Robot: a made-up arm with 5 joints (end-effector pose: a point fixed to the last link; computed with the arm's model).
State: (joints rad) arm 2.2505 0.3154 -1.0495 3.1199 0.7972
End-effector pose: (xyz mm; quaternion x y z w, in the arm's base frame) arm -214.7 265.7 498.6 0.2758 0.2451 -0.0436 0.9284
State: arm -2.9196 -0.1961 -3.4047 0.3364 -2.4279
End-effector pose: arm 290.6 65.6 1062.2 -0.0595 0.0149 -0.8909 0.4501
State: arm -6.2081 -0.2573 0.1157 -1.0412 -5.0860
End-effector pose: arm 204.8 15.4 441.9 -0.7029 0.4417 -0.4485 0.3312
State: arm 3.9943 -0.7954 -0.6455 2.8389 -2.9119
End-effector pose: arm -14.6 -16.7 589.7 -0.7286 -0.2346 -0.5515 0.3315
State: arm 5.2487 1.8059 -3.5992 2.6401 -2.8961
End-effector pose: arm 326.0 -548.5 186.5 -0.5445 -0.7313 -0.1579 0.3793
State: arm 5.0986 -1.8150 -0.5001 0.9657 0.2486
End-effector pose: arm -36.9 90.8 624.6 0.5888 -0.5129 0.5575 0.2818
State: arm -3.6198 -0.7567 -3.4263 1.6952 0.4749
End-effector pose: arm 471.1 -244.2 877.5 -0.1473 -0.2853 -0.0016 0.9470
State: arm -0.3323 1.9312 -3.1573 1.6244 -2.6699
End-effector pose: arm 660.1 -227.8 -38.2 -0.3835 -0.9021 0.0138 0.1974
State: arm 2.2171 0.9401 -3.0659 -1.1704 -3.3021
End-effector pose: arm -304.4 403.6 809.2 0.0717 -0.0288 0.8539 0.5147
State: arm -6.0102 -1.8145 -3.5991 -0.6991 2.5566
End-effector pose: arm -518.1 -145.1 -69.4 0.4144 -0.9061 -0.0132 0.0841
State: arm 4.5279 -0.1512 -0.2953 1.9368 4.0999
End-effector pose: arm -23.9 -127.9 378.3 -0.7182 -0.1561 -0.2631 0.6250
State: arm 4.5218 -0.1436 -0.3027 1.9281 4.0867
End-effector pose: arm -25.3 -131.4 377.4 -0.7205 -0.1593 -0.2679 0.6195
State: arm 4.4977 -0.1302 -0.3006 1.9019 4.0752
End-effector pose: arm -29.0 -132.8 373.1 -0.7250 -0.1555 -0.2772 0.6110
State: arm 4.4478 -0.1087 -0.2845 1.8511 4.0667
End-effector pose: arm -35.4 -130.8 364.0 -0.7324 -0.1413 -0.2928 0.5983
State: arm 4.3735 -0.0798 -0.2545 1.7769 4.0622
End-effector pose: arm -43.9 -124.4 350.9 -0.7419 -0.1164 -0.3134 0.5812
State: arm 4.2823 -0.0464 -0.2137 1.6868 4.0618
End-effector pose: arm -52.2 -113.7 335.7 -0.7516 -0.0832 -0.3366 0.5611
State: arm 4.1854 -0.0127 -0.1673 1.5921 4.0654
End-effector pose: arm -58.1 -99.9 321.1 -0.7596 -0.0456 -0.3594 0.5402
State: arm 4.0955 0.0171 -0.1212 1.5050 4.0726
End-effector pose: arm -60.6 -85.4 309.0 -0.7645 -0.0088 -0.3789 0.5215
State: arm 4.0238 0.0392 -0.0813 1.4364 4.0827
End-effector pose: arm -59.9 -72.7 300.7 -0.7663 0.0226 -0.3932 0.5075
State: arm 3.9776 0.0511 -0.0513 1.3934 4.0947
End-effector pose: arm -57.3 -63.4 296.2 -0.7657 0.0449 -0.4016 0.5004
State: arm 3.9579 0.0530 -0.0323 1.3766 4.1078
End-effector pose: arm -54.1 -57.6 294.9 -0.7636 0.0573 -0.4042 0.5003
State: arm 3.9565 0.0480 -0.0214 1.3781 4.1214
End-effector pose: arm -51.1 -54.2 295.5 -0.7607 0.0629 -0.4029 0.5050
